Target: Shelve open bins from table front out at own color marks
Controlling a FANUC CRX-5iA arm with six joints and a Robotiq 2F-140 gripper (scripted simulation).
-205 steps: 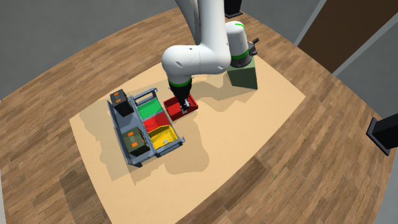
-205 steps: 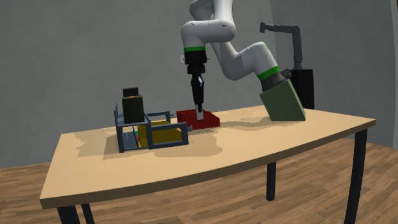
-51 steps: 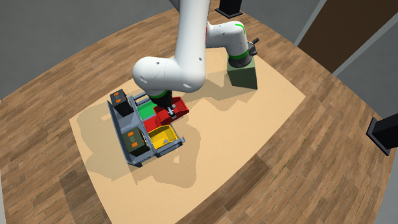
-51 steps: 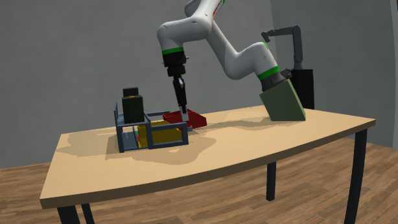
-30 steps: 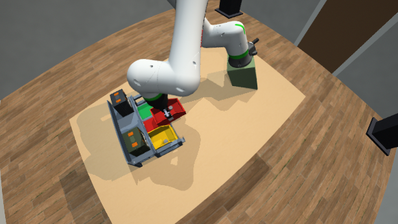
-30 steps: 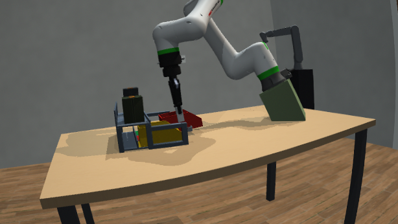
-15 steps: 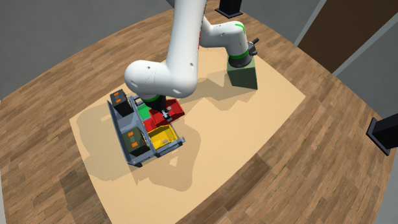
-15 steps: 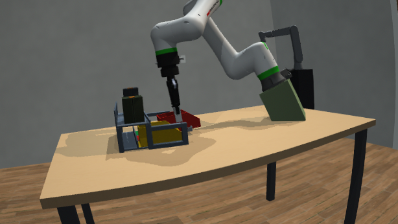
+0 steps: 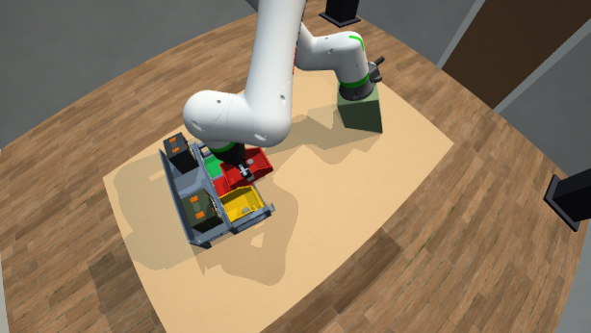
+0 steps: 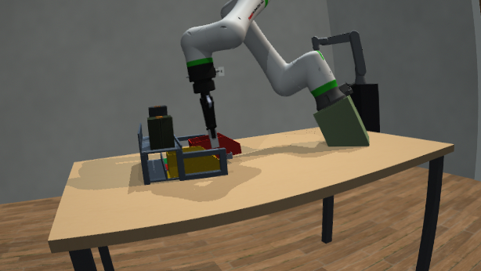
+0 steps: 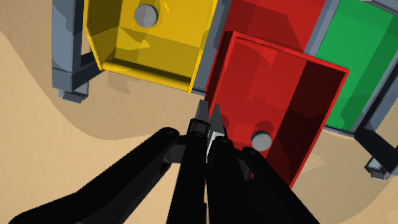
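The red bin lies 5 cm to the right of my hand, 4 cm below it and 1 cm behind it. The rest, counted from my hand: yellow bin (10 cm ahead, 6 cm to the left, 6 cm below).
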